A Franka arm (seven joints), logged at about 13 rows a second.
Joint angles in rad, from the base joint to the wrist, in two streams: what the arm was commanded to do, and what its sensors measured. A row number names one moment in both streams.
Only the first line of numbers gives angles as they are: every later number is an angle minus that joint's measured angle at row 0.
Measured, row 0: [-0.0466, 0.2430, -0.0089, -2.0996, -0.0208, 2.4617, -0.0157]
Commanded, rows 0 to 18: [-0.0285, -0.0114, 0.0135, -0.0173, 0.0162, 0.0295, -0.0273]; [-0.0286, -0.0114, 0.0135, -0.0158, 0.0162, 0.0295, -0.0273]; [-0.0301, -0.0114, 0.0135, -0.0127, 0.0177, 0.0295, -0.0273]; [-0.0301, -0.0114, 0.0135, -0.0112, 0.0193, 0.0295, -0.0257]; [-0.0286, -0.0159, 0.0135, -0.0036, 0.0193, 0.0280, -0.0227]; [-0.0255, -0.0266, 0.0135, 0.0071, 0.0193, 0.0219, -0.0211]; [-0.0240, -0.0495, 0.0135, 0.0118, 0.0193, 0.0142, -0.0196]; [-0.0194, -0.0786, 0.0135, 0.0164, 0.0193, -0.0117, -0.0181]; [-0.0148, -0.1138, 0.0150, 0.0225, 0.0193, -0.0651, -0.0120]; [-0.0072, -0.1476, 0.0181, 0.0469, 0.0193, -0.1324, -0.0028]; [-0.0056, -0.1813, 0.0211, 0.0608, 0.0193, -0.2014, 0.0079]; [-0.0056, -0.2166, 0.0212, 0.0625, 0.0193, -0.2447, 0.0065]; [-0.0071, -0.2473, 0.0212, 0.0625, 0.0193, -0.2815, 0.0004]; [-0.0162, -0.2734, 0.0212, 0.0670, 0.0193, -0.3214, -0.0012]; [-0.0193, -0.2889, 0.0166, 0.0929, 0.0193, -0.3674, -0.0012]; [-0.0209, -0.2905, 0.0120, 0.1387, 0.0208, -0.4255, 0.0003]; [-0.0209, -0.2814, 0.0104, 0.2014, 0.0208, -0.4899, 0.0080]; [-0.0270, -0.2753, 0.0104, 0.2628, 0.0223, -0.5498, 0.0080]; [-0.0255, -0.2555, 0.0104, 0.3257, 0.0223, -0.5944, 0.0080]
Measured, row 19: [-0.0140, -0.2991, 0.0064, 0.2021, 0.0027, -0.5047, 0.0033]
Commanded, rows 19 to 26: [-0.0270, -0.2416, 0.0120, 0.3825, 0.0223, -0.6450, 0.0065]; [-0.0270, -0.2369, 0.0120, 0.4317, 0.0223, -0.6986, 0.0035]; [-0.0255, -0.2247, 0.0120, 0.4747, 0.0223, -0.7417, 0.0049]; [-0.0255, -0.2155, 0.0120, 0.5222, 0.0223, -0.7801, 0.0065]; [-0.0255, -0.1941, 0.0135, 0.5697, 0.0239, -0.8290, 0.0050]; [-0.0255, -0.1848, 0.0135, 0.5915, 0.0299, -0.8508, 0.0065]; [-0.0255, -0.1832, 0.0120, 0.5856, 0.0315, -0.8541, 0.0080]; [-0.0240, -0.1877, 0.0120, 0.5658, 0.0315, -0.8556, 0.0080]
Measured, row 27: [-0.0135, -0.2231, 0.0052, 0.5365, 0.0104, -0.8270, 0.0033]
